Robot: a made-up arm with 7 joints. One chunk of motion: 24 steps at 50 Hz.
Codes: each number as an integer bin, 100 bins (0 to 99) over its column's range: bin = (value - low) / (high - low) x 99, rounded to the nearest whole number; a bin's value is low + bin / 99 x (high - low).
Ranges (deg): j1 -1..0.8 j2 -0.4..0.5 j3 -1.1..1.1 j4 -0.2..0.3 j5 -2.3..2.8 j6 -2..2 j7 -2.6..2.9
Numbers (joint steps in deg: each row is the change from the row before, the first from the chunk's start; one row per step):
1: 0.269 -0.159 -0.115 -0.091 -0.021 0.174 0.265
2: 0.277 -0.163 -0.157 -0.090 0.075 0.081 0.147
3: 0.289 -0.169 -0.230 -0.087 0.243 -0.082 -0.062
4: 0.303 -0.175 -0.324 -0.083 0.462 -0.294 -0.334
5: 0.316 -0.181 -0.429 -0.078 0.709 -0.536 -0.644
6: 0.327 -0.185 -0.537 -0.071 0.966 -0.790 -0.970
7: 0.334 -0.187 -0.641 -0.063 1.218 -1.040 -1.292
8: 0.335 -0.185 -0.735 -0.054 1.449 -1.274 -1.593
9: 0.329 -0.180 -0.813 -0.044 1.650 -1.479 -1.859
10: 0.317 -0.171 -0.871 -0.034 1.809 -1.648 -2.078
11: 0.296 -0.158 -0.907 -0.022 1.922 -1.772 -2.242
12: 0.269 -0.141 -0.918 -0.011 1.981 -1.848 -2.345
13: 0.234 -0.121 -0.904 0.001 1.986 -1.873 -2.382
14: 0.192 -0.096 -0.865 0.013 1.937 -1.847 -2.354
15: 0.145 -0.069 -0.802 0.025 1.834 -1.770 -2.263
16: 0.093 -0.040 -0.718 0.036 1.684 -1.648 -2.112
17: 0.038 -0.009 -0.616 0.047 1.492 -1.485 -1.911
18: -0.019 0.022 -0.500 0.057 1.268 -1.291 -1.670
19: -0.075 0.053 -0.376 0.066 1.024 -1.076 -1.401
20: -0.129 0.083 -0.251 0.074 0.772 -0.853 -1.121
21: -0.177 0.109 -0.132 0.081 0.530 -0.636 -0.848
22: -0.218 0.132 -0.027 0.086 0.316 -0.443 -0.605
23: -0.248 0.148 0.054 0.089 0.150 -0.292 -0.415
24: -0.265 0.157 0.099 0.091 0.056 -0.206 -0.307
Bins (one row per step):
1: 70 27 44 22 44 54 52
2: 70 26 42 22 46 52 49
3: 71 25 39 22 49 47 46
4: 72 25 35 23 54 42 41
5: 72 24 30 24 58 36 35
6: 73 24 25 26 63 30 29
7: 73 23 21 27 68 24 24
8: 73 24 16 29 73 18 18
9: 73 24 13 31 77 13 13
10: 72 25 10 33 80 9 9
11: 71 27 9 35 82 6 6
12: 70 28 8 37 83 4 5
13: 68 31 9 40 83 3 4
14: 66 33 11 42 82 4 4
15: 63 36 13 45 80 6 6
16: 60 40 17 47 77 9 9
17: 57 43 22 49 74 13 12
18: 54 46 27 51 69 18 17
19: 51 50 33 53 65 23 22
20: 48 53 38 54 60 28 27
21: 45 56 44 56 55 34 32
22: 43 59 48 57 51 39 36
23: 41 60 52 57 48 42 39
24: 40 61 54 58 46 44 41

